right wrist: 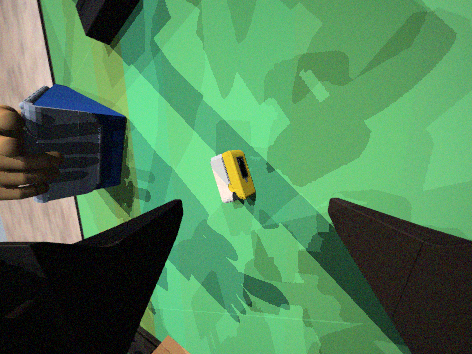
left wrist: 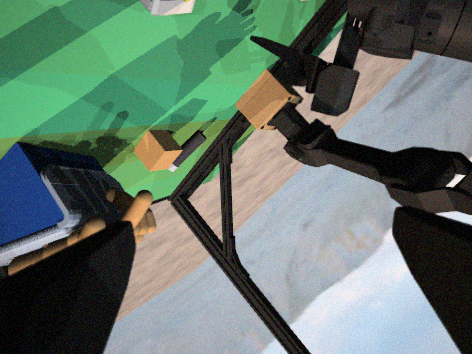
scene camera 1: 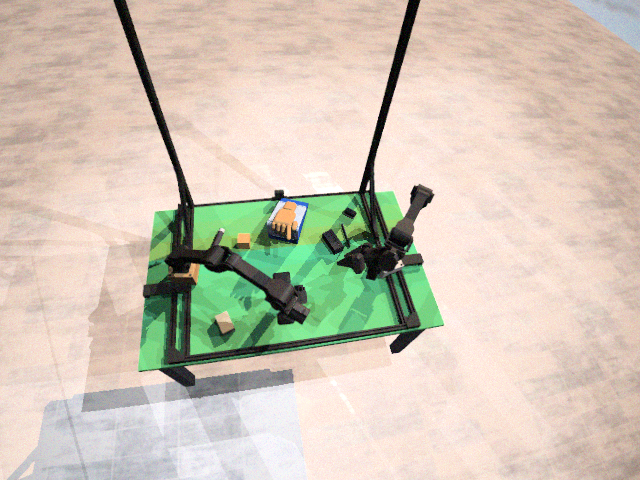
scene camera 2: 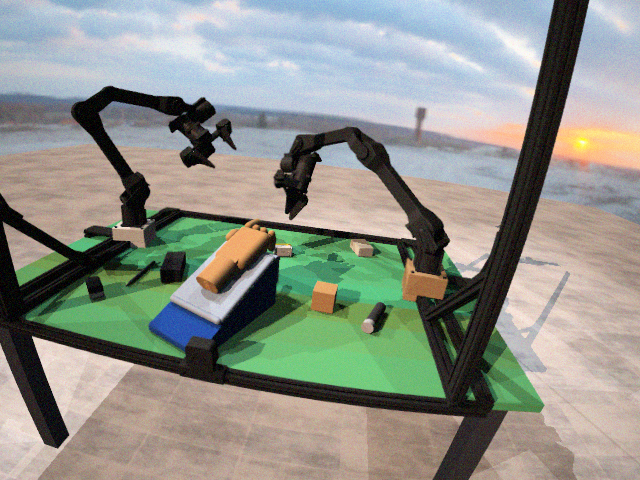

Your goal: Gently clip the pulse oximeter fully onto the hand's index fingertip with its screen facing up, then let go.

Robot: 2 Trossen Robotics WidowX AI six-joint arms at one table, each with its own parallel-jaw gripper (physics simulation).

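Seen in the pictures: left gripper, fingertip midpoint: (left wrist: 264, 227) (scene camera 1: 340, 259) (scene camera 2: 225, 158); right gripper, fingertip midpoint: (right wrist: 255, 205) (scene camera 2: 288, 217); left arm's base at its link origin: (scene camera 2: 134, 223); right arm's base at its link origin: (left wrist: 281, 114) (scene camera 1: 181, 266) (scene camera 2: 426, 268).
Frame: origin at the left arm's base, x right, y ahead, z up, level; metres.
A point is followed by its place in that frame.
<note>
The white and yellow pulse oximeter (scene camera 2: 283, 250) @[x 0.059, y 0.473, z -0.037 m] (left wrist: 170, 6) @[x 0.048, y 0.464, z -0.028 m] (right wrist: 233, 176) @[x 0.032, y 0.471, z -0.027 m] lies on the green table; its dark screen shows on the yellow part in the right wrist view. It is hidden in scene camera 1. The orange hand (scene camera 1: 285, 214) @[x 0.321, y 0.369, z 0.085 m] (scene camera 2: 240, 253) @[x 0.348, y 0.374, z 0.077 m] (right wrist: 20, 172) @[x 0.254, y 0.416, z 0.081 m] rests on a blue wedge (scene camera 2: 258, 294) @[x 0.376, y 0.415, z -0.002 m] (left wrist: 20, 195) @[x 0.272, y 0.319, z -0.004 m] (right wrist: 114, 150) @[x 0.278, y 0.390, z -0.041 m] with a pale top. No oximeter is on its fingers. My right gripper (scene camera 2: 293, 214) @[x -0.023, y 0.485, z 0.043 m] (right wrist: 255, 205) @[x -0.023, y 0.485, z 0.043 m] is open and empty, above the table with the oximeter in its wrist view. My left gripper (scene camera 2: 224, 158) @[x -0.031, y 0.282, z 0.214 m] (left wrist: 264, 227) @[x -0.031, y 0.282, z 0.214 m] is open and empty, high over the table.
An orange cube (scene camera 1: 243, 240) @[x 0.312, y 0.568, z -0.009 m] (scene camera 2: 324, 297) @[x 0.349, y 0.559, z -0.020 m] and a dark cylinder (scene camera 1: 218, 236) @[x 0.387, y 0.667, z -0.034 m] (scene camera 2: 376, 315) @[x 0.395, y 0.670, z -0.035 m] lie beside the wedge. A beige block (scene camera 1: 224, 322) @[x -0.018, y 0.737, z -0.029 m] (scene camera 2: 361, 248) @[x 0.024, y 0.725, z -0.031 m] lies farther off. A black box (scene camera 1: 332, 241) @[x 0.185, y 0.190, z -0.025 m] (scene camera 2: 173, 267) @[x 0.231, y 0.194, z -0.025 m] and a thin dark stick (scene camera 2: 140, 273) @[x 0.224, y 0.104, z -0.052 m] are across the wedge.
</note>
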